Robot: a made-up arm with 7 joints.
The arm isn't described. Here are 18 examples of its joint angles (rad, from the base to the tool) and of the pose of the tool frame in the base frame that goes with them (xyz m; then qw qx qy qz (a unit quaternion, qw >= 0)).
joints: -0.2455 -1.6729 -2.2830 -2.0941 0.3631 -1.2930 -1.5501
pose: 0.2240 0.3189 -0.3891 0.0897 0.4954 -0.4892 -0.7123
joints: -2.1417 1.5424 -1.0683 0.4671 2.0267 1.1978 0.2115
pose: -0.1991 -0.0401 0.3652 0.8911 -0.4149 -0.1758 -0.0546
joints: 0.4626 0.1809 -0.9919 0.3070 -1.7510 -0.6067 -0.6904
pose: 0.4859 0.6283 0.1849 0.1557 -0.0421 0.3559 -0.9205
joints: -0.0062 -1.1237 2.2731 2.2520 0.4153 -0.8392 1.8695
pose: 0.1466 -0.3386 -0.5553 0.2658 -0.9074 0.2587 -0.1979
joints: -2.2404 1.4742 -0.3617 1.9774 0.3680 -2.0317 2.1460
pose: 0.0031 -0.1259 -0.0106 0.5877 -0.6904 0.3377 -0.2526
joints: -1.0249 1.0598 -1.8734 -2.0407 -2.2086 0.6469 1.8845
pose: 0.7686 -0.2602 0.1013 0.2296 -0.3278 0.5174 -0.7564
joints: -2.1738 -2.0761 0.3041 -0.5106 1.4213 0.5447 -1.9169
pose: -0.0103 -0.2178 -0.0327 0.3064 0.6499 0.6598 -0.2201
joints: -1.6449 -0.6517 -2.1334 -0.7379 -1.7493 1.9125 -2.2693
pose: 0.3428 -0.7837 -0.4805 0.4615 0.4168 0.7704 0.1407
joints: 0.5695 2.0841 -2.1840 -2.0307 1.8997 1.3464 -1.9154
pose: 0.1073 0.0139 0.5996 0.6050 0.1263 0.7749 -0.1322
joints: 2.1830 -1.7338 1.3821 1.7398 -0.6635 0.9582 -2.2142
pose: 0.3358 0.2308 -0.2509 0.3015 0.7708 0.1480 0.5413
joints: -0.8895 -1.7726 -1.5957 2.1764 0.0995 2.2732 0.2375
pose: 0.3880 0.4959 -0.5038 0.1397 0.2524 -0.9389 -0.1878
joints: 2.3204 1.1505 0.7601 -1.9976 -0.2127 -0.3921 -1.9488
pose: -0.0445 0.3762 0.1244 0.1539 0.8540 -0.3277 -0.3737
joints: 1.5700 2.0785 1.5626 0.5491 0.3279 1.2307 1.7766
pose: 0.4105 0.2031 0.5658 0.7776 0.2129 -0.0286 -0.5909
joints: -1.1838 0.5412 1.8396 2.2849 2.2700 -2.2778 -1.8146
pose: -0.0905 -0.2254 0.4857 0.1665 0.6916 -0.3994 -0.5783
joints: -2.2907 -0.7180 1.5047 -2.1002 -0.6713 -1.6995 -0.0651
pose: -0.7929 0.1082 -0.3939 0.0992 0.8741 -0.3773 0.2893
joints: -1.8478 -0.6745 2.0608 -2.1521 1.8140 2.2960 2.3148
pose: -0.2487 -0.5894 -0.2234 0.4507 0.6974 0.0584 0.5541
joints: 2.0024 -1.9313 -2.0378 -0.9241 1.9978 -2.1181 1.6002
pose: -0.1730 0.0272 -0.4304 0.7773 0.2307 -0.5852 0.0076
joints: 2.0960 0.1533 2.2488 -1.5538 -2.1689 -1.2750 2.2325
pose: 0.1205 0.6809 -0.1456 0.1740 0.1004 0.5254 -0.8268
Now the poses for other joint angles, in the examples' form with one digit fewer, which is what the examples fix.
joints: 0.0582 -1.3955 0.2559 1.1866 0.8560 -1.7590 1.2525
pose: 0.014 -0.208 0.134 0.598 0.073 0.209 0.770
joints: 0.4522 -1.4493 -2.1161 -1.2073 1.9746 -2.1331 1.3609
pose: 0.272 0.258 -0.390 0.386 -0.126 -0.645 -0.648
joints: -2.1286 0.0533 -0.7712 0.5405 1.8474 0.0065 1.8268
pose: -0.368 -0.454 0.143 0.885 -0.279 0.056 0.368
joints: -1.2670 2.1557 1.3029 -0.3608 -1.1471 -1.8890 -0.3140
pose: -0.302 -0.604 0.164 0.476 0.525 0.336 0.621
